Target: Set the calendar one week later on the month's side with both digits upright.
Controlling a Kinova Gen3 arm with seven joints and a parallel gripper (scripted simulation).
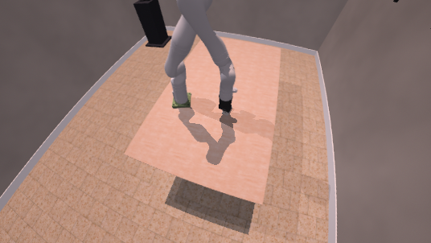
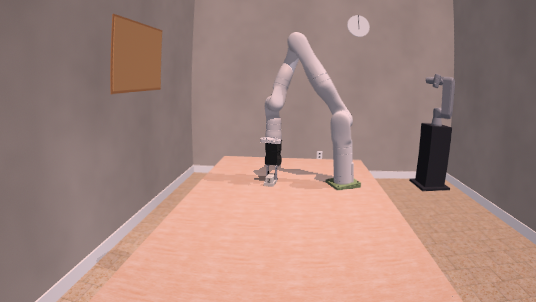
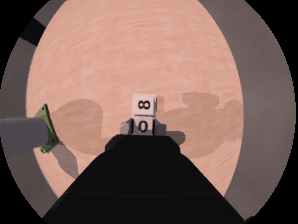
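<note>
The tray lies 2 cm to the left of my hand and 3 cm below it.
</note>
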